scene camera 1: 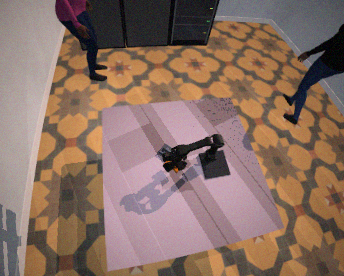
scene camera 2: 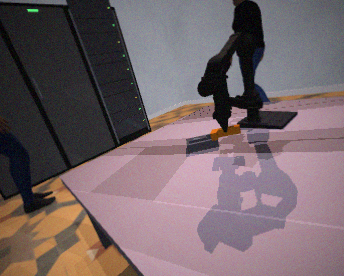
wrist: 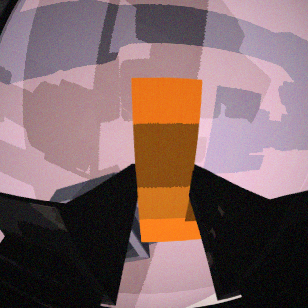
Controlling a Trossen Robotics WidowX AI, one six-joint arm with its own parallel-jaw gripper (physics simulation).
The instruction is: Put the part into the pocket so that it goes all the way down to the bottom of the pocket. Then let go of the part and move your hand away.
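Frame: origin at the arm's base, x left, y back, z up, level; centimetres.
Seen in the pictures: gripper, fingertip midpoint: [scene camera 1: 173, 166] [scene camera 2: 226, 131] [wrist: 162, 170]; arm's base, link origin: [scene camera 1: 208, 158] [scene camera 2: 253, 119].
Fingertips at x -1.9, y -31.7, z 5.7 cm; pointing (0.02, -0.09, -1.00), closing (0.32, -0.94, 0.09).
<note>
Pixels of each thing's top centre, then the offset from my fingertips to it. Level surfaces: height alone.
- orange part, top centre: [wrist: 194, 187] [scene camera 2: 224, 128] [scene camera 1: 171, 166] dz +1.9, dx +0.4, dy -1.5 cm
- grey block with the pocket, top centre: [wrist: 101, 238] [scene camera 2: 200, 138] [scene camera 1: 169, 151] dz -4.5, dx -14.0, dy +2.5 cm
- pink table top, surface height: dz -8.1 cm
The orange part [scene camera 1: 175, 170] [scene camera 2: 232, 130] [wrist: 166, 102] is a blocky bar. My gripper [scene camera 1: 174, 167] [scene camera 2: 225, 131] [wrist: 162, 170] is shut on it, with one finger on each long side. The part is held a little above the table top, apart from the pocket block. The grey block with the pocket [scene camera 1: 163, 150] [scene camera 2: 202, 145] [wrist: 85, 187] stands on the table close beside the part. In the wrist view my left finger hides most of the block, and the inside of the pocket cannot be made out.
The arm's black base plate [scene camera 1: 216, 168] [scene camera 2: 272, 119] stands on the pink table top [scene camera 1: 122, 245] [scene camera 2: 150, 230]. Dark cabinets [scene camera 1: 148, 25] [scene camera 2: 45, 80] stand beyond the table. Two people stand on the patterned floor away from the arm. Shadows of the arm fall across the table.
</note>
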